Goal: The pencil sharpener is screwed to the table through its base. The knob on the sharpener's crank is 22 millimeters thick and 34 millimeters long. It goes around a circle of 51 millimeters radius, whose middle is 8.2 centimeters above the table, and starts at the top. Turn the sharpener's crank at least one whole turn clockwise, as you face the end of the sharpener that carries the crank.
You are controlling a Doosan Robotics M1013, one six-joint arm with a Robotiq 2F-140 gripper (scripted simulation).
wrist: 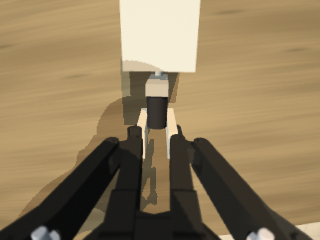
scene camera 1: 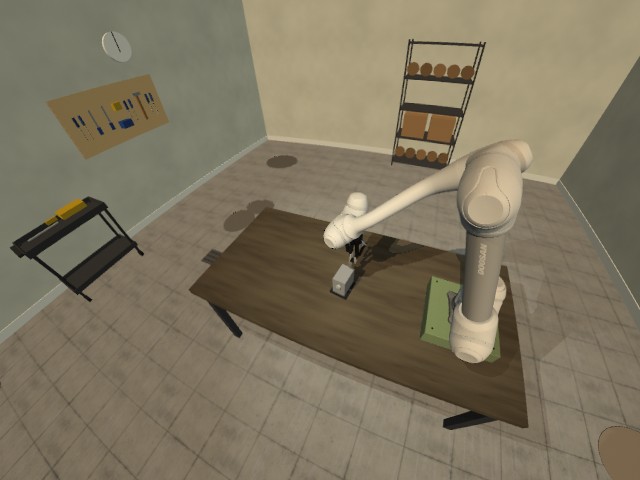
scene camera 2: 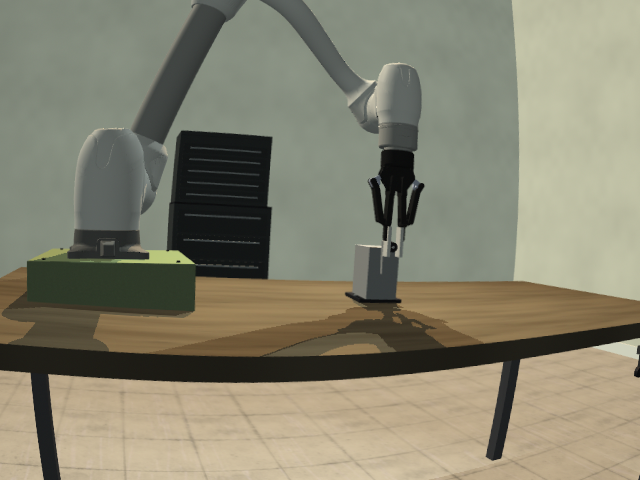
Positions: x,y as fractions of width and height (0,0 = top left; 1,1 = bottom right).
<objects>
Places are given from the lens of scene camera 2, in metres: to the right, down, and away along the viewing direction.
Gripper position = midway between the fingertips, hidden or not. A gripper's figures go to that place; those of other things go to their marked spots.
my gripper (scene camera 2: 0.61,0.53): 0.16, 0.04, 1.19
pencil sharpener (scene camera 2: 0.58,0.60): 0.12, 0.11, 1.25
</objects>
